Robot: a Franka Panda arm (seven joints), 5 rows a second.
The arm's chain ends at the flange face. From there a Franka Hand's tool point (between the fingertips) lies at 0.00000 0.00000 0.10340 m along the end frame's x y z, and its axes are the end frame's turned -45 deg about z.
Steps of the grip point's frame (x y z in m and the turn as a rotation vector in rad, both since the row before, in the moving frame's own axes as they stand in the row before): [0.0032 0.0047 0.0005 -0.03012 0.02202 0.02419]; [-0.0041 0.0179 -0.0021 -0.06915 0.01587 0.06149]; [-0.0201 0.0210 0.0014 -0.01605 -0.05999 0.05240]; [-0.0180 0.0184 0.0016 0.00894 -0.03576 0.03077]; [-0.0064 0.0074 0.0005 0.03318 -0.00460 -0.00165]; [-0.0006 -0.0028 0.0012 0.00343 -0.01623 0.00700]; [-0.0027 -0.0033 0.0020 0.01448 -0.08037 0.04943]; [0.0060 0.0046 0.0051 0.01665 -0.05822 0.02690]
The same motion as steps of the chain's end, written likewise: [0.0018 0.0004 0.0006 -0.00573 0.03687 0.02419]; [0.0037 0.0115 -0.0018 -0.03767 0.06012 0.06149]; [0.0040 0.0236 0.0016 -0.05377 -0.03107 0.05240]; [0.0036 0.0238 0.0017 -0.01896 -0.03161 0.03077]; [0.0035 0.0118 0.0006 0.02021 -0.02671 -0.00165]; [-0.0010 -0.0025 0.0012 -0.00905 -0.01390 0.00700]; [0.0028 -0.0051 0.0023 -0.04659 -0.06707 0.04943]; [0.0130 -0.0040 0.0053 -0.02939 -0.05294 0.02690]
